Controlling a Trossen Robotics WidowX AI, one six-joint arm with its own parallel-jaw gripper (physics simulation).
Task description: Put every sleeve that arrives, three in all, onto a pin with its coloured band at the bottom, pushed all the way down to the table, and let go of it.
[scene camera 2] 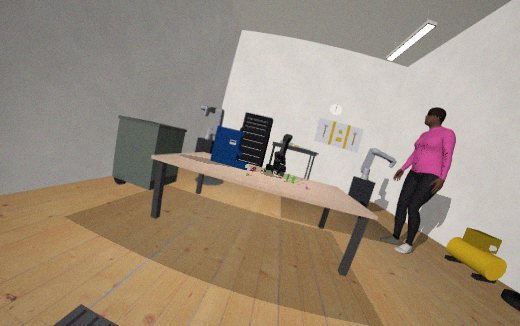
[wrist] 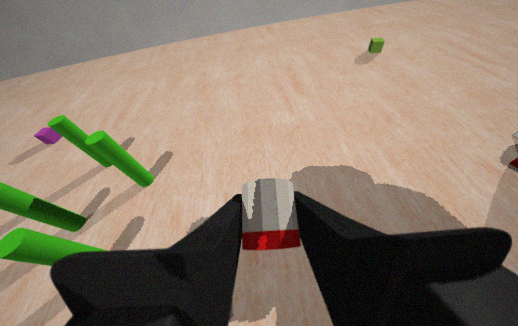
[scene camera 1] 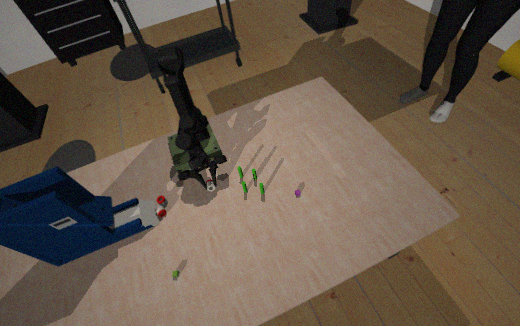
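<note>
My gripper [scene camera 1: 211,183] [wrist: 267,199] is shut on a pale grey sleeve [scene camera 1: 211,187] [wrist: 268,212] with a red band. In the wrist view the band is at the sleeve's lower end. The sleeve is held above the table, left of the pins in scene camera 1. Four green pins [scene camera 1: 254,175] [wrist: 120,159] stand bare on the table, apart from the gripper. Two other sleeves with red ends [scene camera 1: 160,200] [scene camera 1: 161,213] lie at the mouth of the blue chute; part of them shows at the wrist view's right edge. Scene camera 2 shows the sleeves too small for detail.
The blue chute [scene camera 1: 30,215] [scene camera 2: 227,145] stands on the left of the table [scene camera 1: 350,225] [scene camera 2: 320,194]. A magenta cube [scene camera 1: 297,192] [wrist: 48,135] lies beyond the pins. A green cube [scene camera 1: 175,274] [wrist: 376,45] lies toward the front. A person [scene camera 2: 432,150] stands beyond the table.
</note>
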